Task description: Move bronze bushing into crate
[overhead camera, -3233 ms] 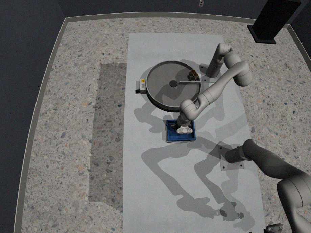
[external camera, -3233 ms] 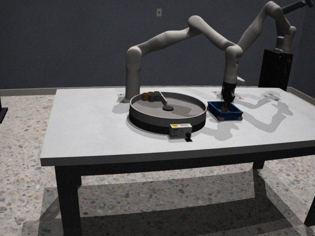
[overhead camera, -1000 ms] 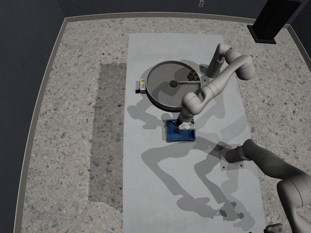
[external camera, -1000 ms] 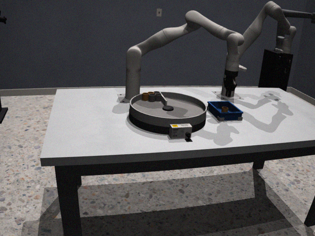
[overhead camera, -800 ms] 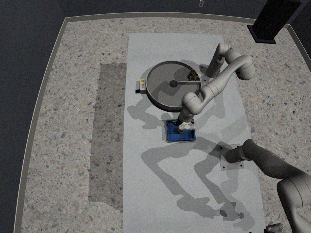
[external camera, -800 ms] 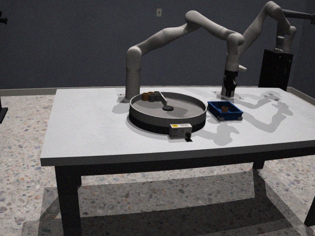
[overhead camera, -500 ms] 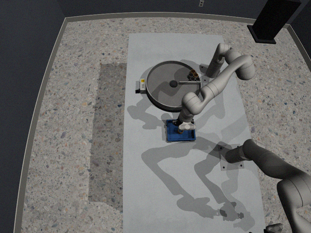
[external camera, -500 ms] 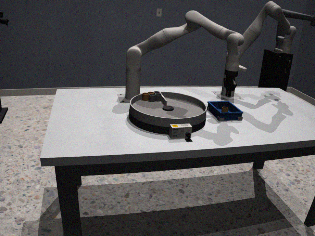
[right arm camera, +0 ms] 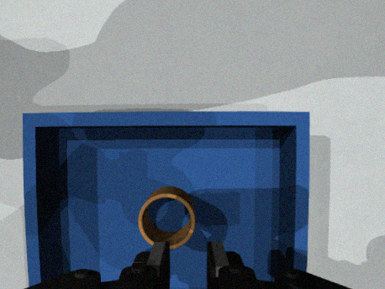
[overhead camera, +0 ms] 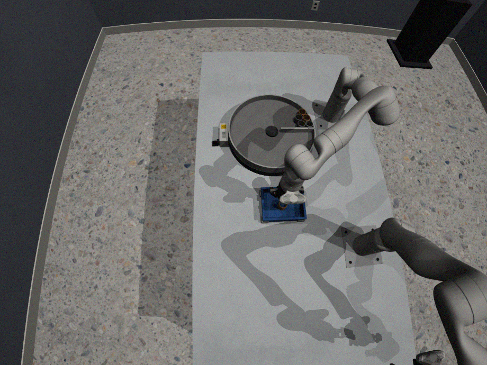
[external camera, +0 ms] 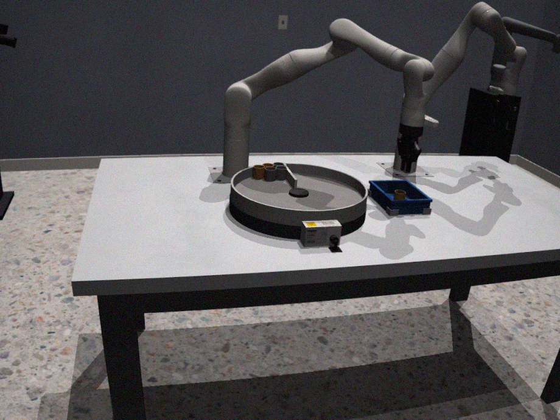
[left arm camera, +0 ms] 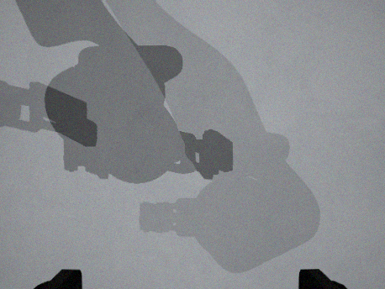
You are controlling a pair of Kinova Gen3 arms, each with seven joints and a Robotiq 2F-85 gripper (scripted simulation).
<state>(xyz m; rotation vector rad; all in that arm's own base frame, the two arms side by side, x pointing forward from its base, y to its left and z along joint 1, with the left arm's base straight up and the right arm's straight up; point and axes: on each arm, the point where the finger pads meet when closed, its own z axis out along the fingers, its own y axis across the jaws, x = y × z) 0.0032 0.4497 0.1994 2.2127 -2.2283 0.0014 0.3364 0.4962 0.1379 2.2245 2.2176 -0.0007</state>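
Observation:
Right now the blue crate is 2 cm behind my right hand and 11 cm below it.

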